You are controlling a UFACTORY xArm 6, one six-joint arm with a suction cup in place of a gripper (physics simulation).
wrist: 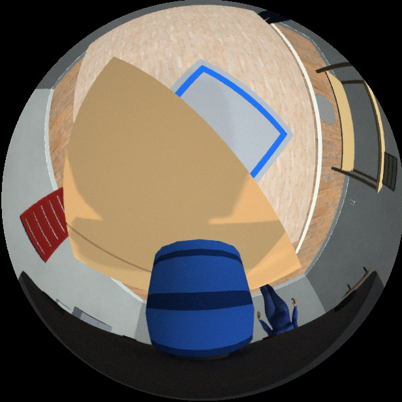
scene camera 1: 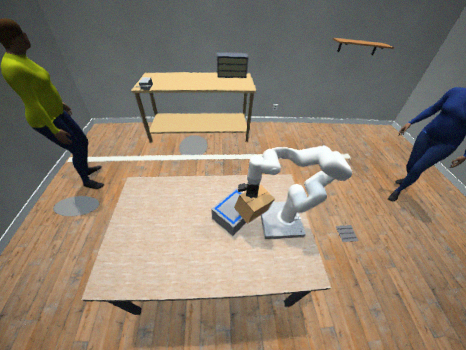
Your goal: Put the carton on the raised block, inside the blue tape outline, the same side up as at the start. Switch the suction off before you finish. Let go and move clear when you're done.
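Places are measured from the arm's base along level axes (x ahead, y left, z up), in millimetres.
Pixels of known places: arm's base at its link origin: (scene camera 1: 286, 218).
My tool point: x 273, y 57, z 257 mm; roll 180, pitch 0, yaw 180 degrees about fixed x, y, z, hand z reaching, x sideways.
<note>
For each thing: its top centre in the pictures, then the offset to it from my tool point. "*": a spot on its surface instead. Level surfaces: height alone.
- brown carton at its top centre: (scene camera 1: 256, 194) dy +0, dx -26, dz +24 mm
- raised block at its top centre: (scene camera 1: 234, 205) dy -43, dx +93, dz -178 mm
- blue tape outline at a spot on its surface: (scene camera 1: 224, 216) * dy +48, dx +148, dz -180 mm
- table at its surface level: dz -298 mm
The brown carton (scene camera 1: 255, 205) (wrist: 150, 145) hangs from my suction gripper (scene camera 1: 252, 191) (wrist: 201, 246), whose black tool meets its upper side in the scene view. The blue cup overlaps the carton's near part in the wrist view; the contact itself is hidden. The carton looks tilted in the scene view. It overlaps the right part of the raised block (scene camera 1: 230, 208) (wrist: 235, 122), towards the robot base, and appears above it. The blue tape outline (scene camera 1: 224, 216) (wrist: 269, 154) on the grey block top shows partly; the carton hides the rest.
The robot base plate (scene camera 1: 284, 231) stands right of the block on the table (scene camera 1: 165, 240). A wooden workbench (scene camera 1: 190, 81) stands at the back. A person in yellow (scene camera 1: 30, 85) is at the left, and one in blue (scene camera 1: 445, 120) (wrist: 281, 315) at the right.
</note>
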